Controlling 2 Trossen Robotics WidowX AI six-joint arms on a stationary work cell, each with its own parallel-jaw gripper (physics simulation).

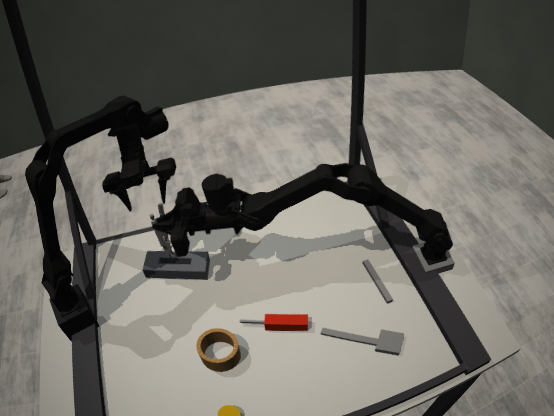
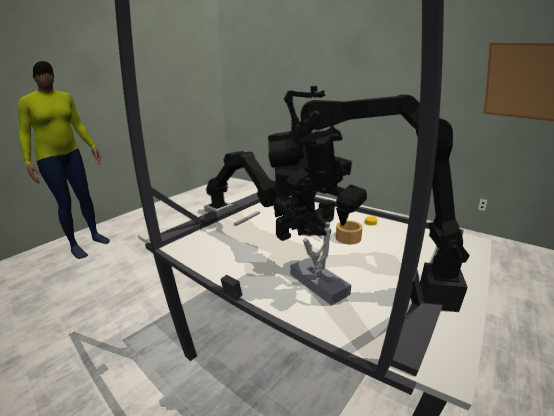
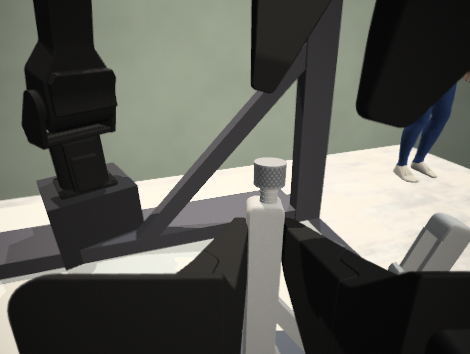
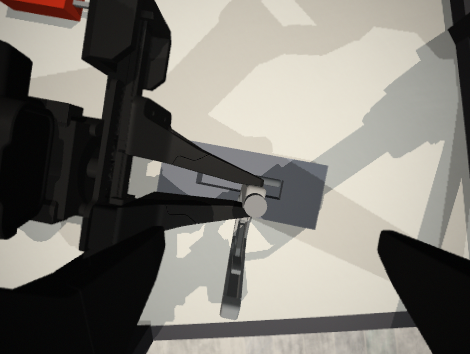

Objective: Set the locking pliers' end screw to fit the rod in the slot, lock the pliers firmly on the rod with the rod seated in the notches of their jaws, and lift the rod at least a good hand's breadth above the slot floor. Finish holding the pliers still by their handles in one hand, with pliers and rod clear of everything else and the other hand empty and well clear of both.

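Pixels of known places: left gripper, fingertip midpoint: (image 1: pixel 153 224) (image 2: pixel 328 233) (image 3: pixel 262 228) (image 4: pixel 260 196); right gripper, fingertip midpoint: (image 1: pixel 147 207) (image 2: pixel 327 218) (image 3: pixel 296 100) (image 4: pixel 270 238); left arm's base, link origin: (image 1: pixel 433 254) (image 2: pixel 218 205); right arm's base, link origin: (image 1: pixel 67 304) (image 2: pixel 445 274) (image 3: pixel 85 182).
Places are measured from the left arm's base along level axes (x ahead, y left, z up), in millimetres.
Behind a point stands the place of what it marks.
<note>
The locking pliers (image 1: pixel 164 241) {y -145, x 698, z 86 mm} (image 2: pixel 320 254) {y -173, x 705, z 92 mm} (image 3: pixel 263 260) {y -147, x 704, z 139 mm} stand upright, jaws down at the slot of the dark grey block (image 1: pixel 197 269) {y -104, x 628, z 7 mm} (image 2: pixel 336 294) {y -184, x 773, z 3 mm} (image 4: pixel 300 215) {y -183, x 754, z 7 mm}. My left gripper (image 1: pixel 159 225) {y -149, x 714, z 146 mm} (image 3: pixel 262 228) {y -149, x 714, z 146 mm} (image 4: pixel 260 196) {y -149, x 714, z 146 mm} is shut on the handle below the knurled end screw (image 3: pixel 270 173) {y -149, x 707, z 172 mm} (image 4: pixel 255 205) {y -150, x 712, z 174 mm}. The other handle (image 3: pixel 440 240) {y -208, x 692, z 146 mm} (image 4: pixel 231 305) {y -211, x 696, z 151 mm} is spread away. One end of the rod (image 4: pixel 272 183) {y -149, x 726, z -12 mm} shows in the slot; jaw contact with it is hidden. My right gripper (image 1: pixel 147 205) {y -162, x 719, z 192 mm} (image 3: pixel 296 100) {y -162, x 719, z 192 mm} (image 4: pixel 270 238) {y -162, x 719, z 192 mm} is open and empty above the pliers' upper end.
A brown ring (image 1: pixel 202 356) {y 171, x 643, z 23 mm} (image 2: pixel 348 237) {y 103, x 629, z 1 mm}, a red-handled tool (image 1: pixel 286 322) {y 101, x 439, z 3 mm}, a grey flat-bladed tool (image 1: pixel 390 342) {y 218, x 215, z -13 mm}, a grey bar (image 1: pixel 377 281) {y 27, x 185, z -17 mm} (image 2: pixel 247 218) {y 18, x 188, z -21 mm} and a yellow disc (image 1: pixel 229 411) {y 309, x 608, z -8 mm} (image 2: pixel 371 220) {y 302, x 619, z -8 mm} lie on the table. A black block (image 2: pixel 231 287) {y -354, x 564, z 19 mm} sits at the table's edge.
</note>
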